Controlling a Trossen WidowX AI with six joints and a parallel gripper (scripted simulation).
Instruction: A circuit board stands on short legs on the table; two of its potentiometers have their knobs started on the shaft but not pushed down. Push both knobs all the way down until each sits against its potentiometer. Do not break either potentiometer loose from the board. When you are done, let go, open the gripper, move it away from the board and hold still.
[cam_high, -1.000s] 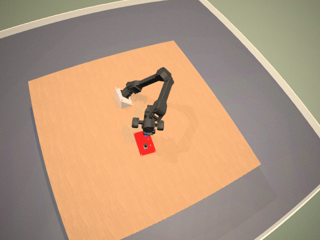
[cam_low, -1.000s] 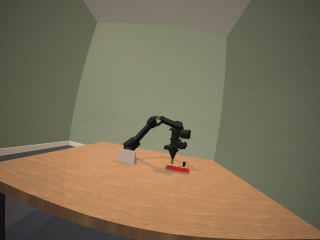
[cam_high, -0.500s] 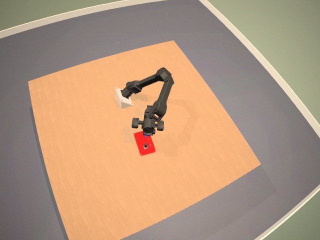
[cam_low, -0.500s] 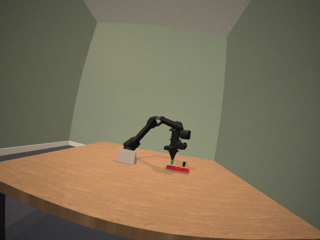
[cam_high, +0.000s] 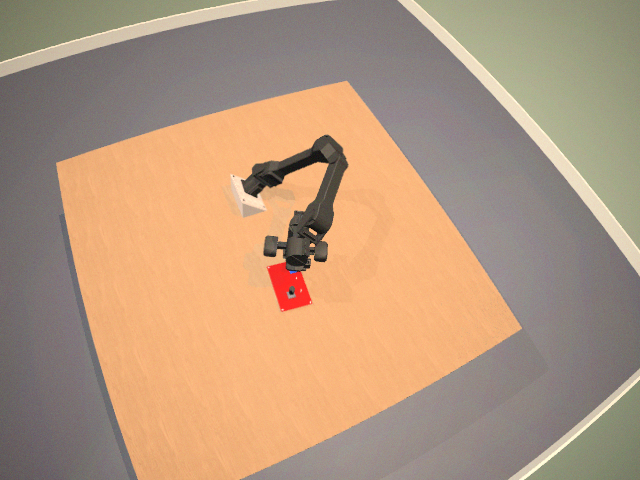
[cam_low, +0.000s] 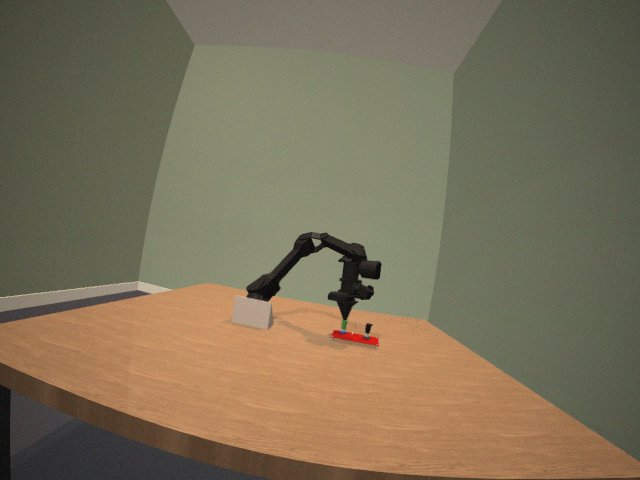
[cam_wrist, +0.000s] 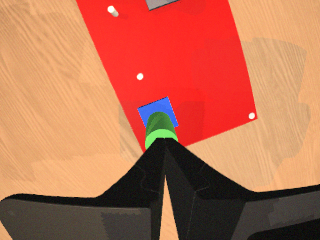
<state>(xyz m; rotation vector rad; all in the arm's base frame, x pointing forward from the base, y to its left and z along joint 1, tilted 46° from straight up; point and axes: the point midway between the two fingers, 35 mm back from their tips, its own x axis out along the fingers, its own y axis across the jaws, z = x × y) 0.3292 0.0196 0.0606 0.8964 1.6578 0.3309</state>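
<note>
Now: gripper tip 20 mm above the green knob. From my gripper tip the other things lie so: black knob (90 mm ahead, 30 mm to the right, 10 mm below).
</note>
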